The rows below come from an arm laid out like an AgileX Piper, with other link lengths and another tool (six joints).
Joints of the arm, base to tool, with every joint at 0 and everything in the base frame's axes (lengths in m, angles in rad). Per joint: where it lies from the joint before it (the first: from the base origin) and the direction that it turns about. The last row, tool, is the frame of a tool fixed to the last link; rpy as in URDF.
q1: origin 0 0 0.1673 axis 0 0 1
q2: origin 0 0 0 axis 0 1 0
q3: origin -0.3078 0 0.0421 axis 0 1 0
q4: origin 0.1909 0 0.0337 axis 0.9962 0 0.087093
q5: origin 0 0 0 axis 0 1 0
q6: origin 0.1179 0 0.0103 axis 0.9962 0 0.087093
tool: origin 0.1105 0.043 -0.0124 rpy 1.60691 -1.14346 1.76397
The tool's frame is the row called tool.
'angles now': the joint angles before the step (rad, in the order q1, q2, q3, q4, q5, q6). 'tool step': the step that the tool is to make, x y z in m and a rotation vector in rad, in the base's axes. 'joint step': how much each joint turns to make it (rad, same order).
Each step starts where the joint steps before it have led.
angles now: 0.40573 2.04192 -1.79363 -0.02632 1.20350 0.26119
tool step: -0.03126 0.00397 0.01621 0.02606 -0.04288 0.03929
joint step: 0.03828 -0.13399 0.17299 0.00579 -0.08883 -0.00001
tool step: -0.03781 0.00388 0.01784 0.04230 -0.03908 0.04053
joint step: 0.04409 -0.14593 0.16468 0.02053 -0.07267 0.00001
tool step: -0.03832 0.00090 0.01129 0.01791 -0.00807 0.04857
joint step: 0.05122 -0.11394 0.11232 0.01194 -0.01421 -0.00001
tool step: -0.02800 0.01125 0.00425 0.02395 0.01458 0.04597
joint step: 0.06220 -0.04990 0.05070 0.02497 -0.00170 0.01139
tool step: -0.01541 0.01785 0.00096 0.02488 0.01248 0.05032
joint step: 0.05899 0.00033 0.00433 0.02746 -0.00938 0.00233
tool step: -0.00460 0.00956 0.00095 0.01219 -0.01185 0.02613
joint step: 0.03342 0.00129 0.00002 0.00018 -0.01858 0.00647
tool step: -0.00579 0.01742 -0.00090 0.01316 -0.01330 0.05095
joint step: 0.05287 0.02090 -0.01477 0.00152 -0.02486 -0.00001
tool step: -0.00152 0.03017 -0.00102 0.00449 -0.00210 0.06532
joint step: 0.06632 0.07464 -0.09369 0.00085 0.01433 0.00187
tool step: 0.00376 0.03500 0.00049 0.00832 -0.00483 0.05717
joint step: 0.05496 0.09863 -0.14526 0.00151 0.03730 -0.00001
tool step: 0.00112 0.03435 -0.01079 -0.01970 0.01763 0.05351
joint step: 0.05115 0.12686 -0.16421 0.00001 0.06377 0.00209
